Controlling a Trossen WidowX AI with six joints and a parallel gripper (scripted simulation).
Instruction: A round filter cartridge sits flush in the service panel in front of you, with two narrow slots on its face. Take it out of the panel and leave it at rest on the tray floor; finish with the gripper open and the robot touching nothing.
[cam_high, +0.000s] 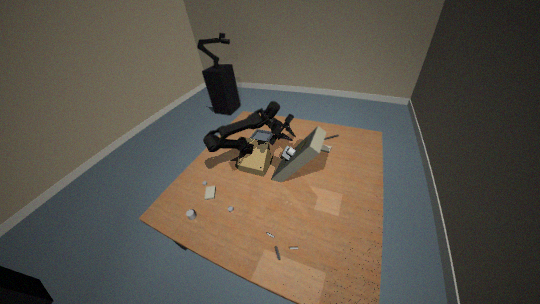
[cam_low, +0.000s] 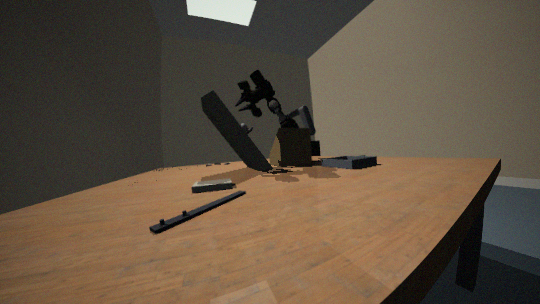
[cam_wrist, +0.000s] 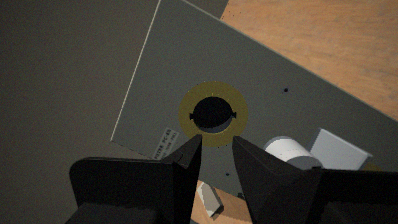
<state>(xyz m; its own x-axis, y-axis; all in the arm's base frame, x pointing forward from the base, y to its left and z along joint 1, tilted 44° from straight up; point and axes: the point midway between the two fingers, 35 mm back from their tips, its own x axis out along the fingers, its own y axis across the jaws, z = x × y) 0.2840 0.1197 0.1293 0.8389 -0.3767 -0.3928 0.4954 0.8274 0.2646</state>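
My gripper tip is 10 cm above the round grey filter cartridge and 2 cm past it. Also, from my gripper tip: shallow grey tray: 37 cm behind, 28 cm to the left, 28 cm below; then grey service panel: 12 cm below, 2 cm ahead.
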